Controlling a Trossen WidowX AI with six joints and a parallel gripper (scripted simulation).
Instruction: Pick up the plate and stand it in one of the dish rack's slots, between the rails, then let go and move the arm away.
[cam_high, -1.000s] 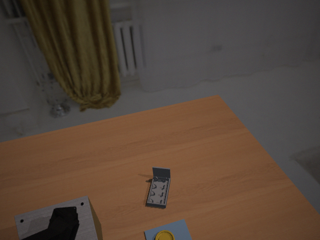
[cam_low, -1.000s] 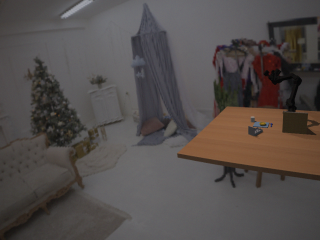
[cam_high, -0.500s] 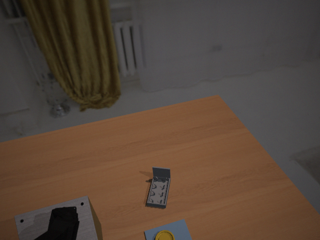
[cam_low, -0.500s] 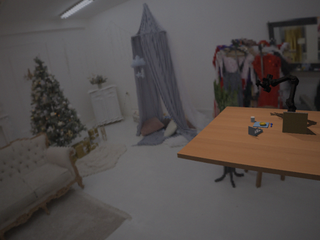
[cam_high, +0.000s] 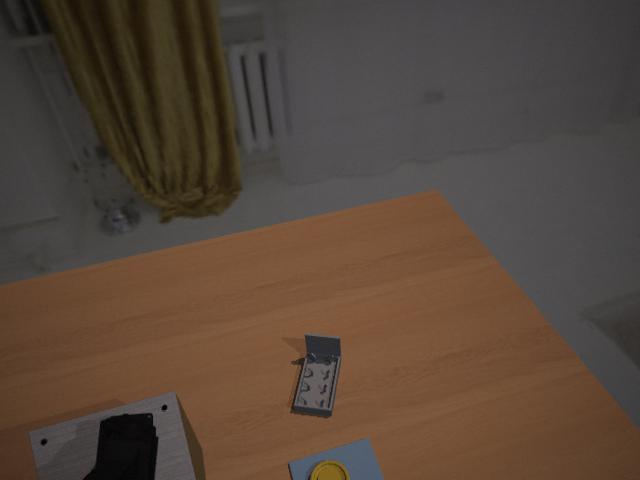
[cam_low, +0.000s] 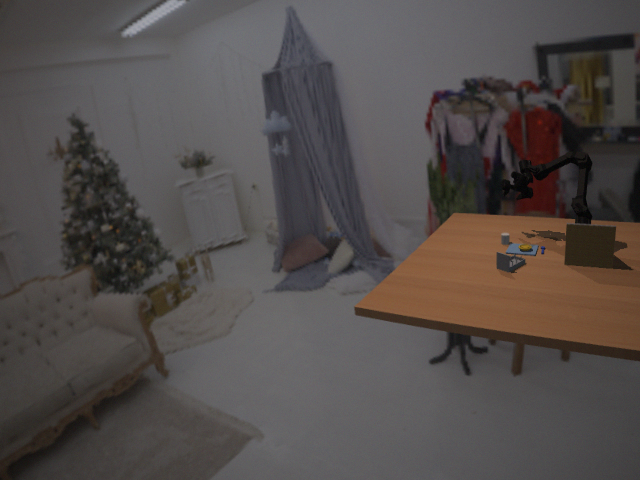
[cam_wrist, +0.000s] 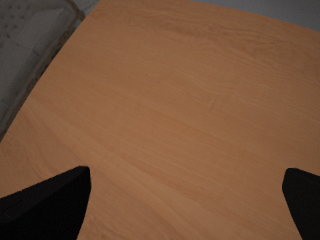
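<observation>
The yellow plate is 260 mm to the left of my gripper tip, 180 mm below it and 160 mm behind it. From my gripper tip the other things lie so: white cup: 200 mm to the left, 170 mm below, 30 mm behind; light blue mat: 260 mm to the left, 190 mm below, 150 mm behind; blue spoon: 250 mm behind, 230 mm to the left, 190 mm below.
</observation>
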